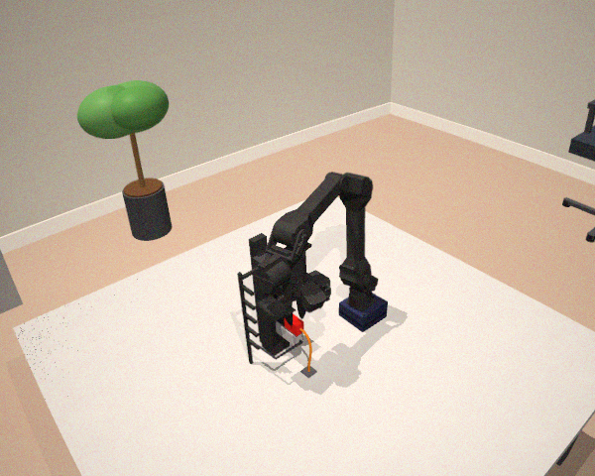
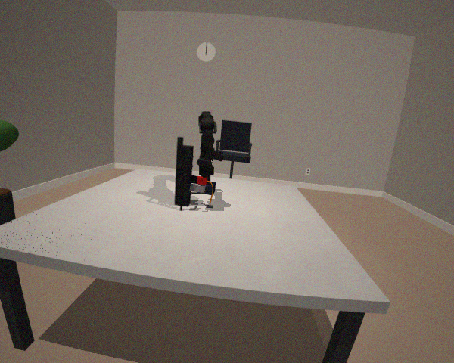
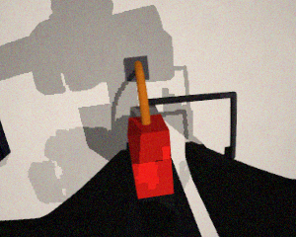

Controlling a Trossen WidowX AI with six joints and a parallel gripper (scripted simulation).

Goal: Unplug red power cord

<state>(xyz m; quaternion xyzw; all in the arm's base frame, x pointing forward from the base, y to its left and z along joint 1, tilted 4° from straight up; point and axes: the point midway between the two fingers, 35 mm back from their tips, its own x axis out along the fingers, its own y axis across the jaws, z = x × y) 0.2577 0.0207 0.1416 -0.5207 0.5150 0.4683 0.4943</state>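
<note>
The red plug lies 3 cm to the right of my gripper tip and 1 cm below it.
</note>
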